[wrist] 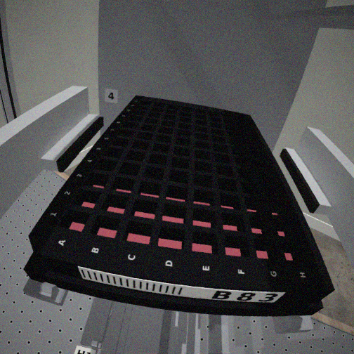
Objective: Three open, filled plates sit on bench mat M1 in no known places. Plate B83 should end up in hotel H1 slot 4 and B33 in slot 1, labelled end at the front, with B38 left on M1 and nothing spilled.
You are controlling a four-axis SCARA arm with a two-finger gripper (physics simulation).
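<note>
Plate B83 [172, 200] is black and open. It lies in front of a grey upright panel with a small "4" tag [111, 96] at its left side. Its labelled end, with barcode and "B83", faces the camera. Pink liquid shows in the wells of the nearest rows; the farther wells look dark. No spill shows on the rim. My gripper [196, 120] is part open around the plate, one black-padded finger on each side. A narrow gap shows between each pad and the plate's edge. B33, B38 and mat M1 do not show.
The grey panel [200, 55] rises behind the plate. Small grey brackets [46, 291] [295, 324] show under its near corners. A perforated grey board [22, 220] lies below. A cut-off label [84, 350] shows at the bottom edge. Pale panels stand at both sides.
</note>
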